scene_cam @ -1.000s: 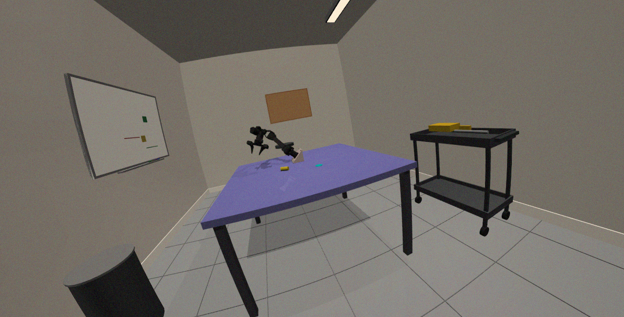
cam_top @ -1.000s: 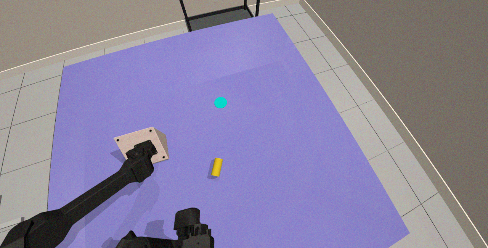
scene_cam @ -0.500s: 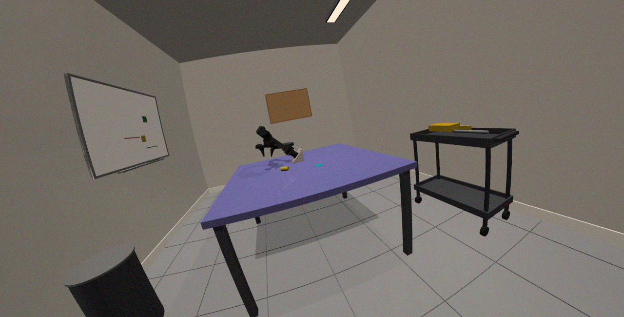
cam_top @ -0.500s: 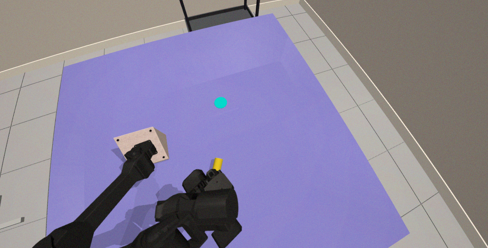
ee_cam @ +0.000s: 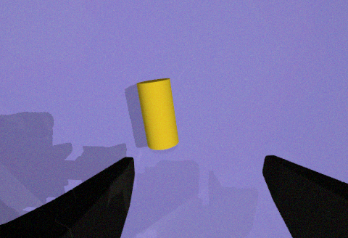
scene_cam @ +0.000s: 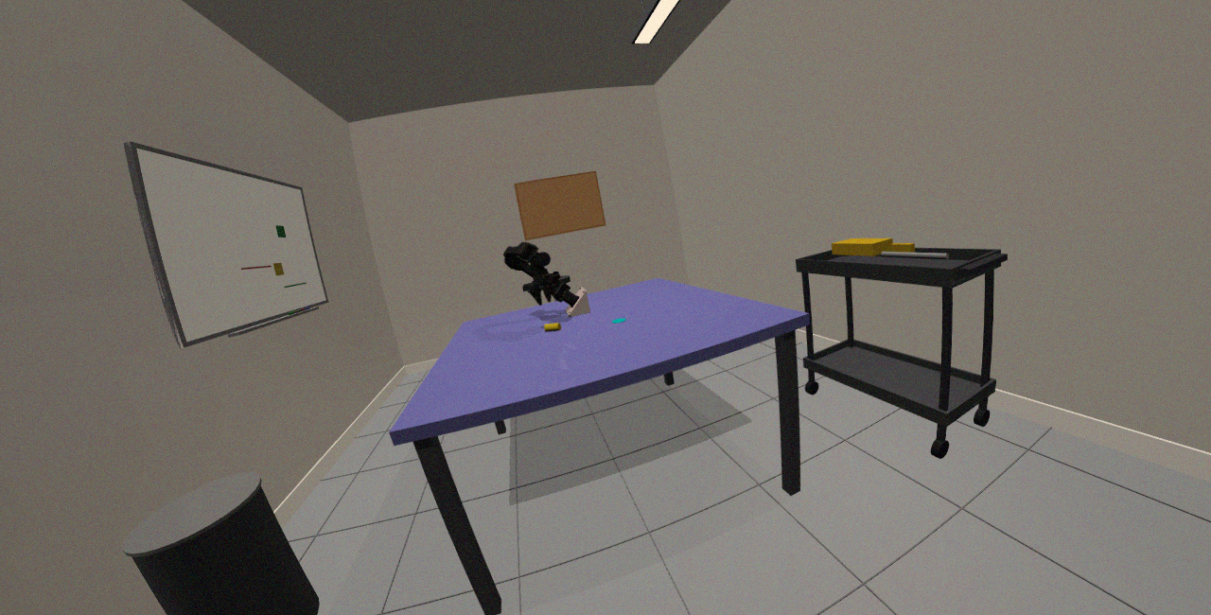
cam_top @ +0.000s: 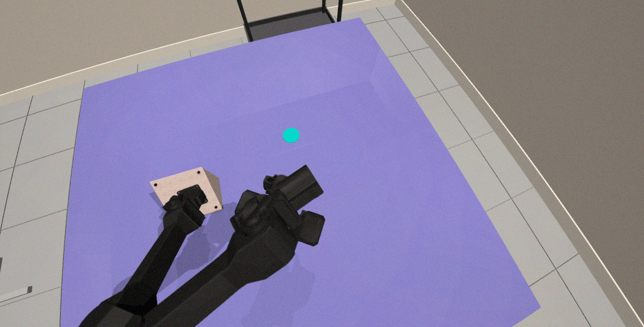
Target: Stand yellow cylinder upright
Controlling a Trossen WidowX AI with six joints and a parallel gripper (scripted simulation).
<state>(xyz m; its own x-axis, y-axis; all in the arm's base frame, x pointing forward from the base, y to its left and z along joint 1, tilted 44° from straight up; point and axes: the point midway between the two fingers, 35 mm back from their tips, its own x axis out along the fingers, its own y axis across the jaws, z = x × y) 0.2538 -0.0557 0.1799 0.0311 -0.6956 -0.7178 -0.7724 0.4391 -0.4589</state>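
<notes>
The yellow tall cylinder lies 2 cm behind my gripper tip, 1 cm to the left of it and 11 cm below it. Round my gripper tip: cyan circle 9 cm ahead, 28 cm to the left, 13 cm below.
</notes>
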